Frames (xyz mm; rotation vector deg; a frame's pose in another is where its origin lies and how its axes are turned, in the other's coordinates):
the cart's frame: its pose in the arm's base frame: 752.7 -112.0 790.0 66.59 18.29 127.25
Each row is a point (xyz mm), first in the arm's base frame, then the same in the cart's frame.
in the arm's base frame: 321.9 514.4 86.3
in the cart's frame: 104.4 -649.3 -800.4
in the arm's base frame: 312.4 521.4 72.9
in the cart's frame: 103.9 -657.3 -816.4
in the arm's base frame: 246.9 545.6 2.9
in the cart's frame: 100.8 -682.7 -911.9
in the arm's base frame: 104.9 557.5 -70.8
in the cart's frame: 120.7 -669.5 -1070.5
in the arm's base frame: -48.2 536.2 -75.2
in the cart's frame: 171.0 -593.4 -1195.3
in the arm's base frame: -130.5 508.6 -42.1
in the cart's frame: 211.6 -523.1 -1240.6
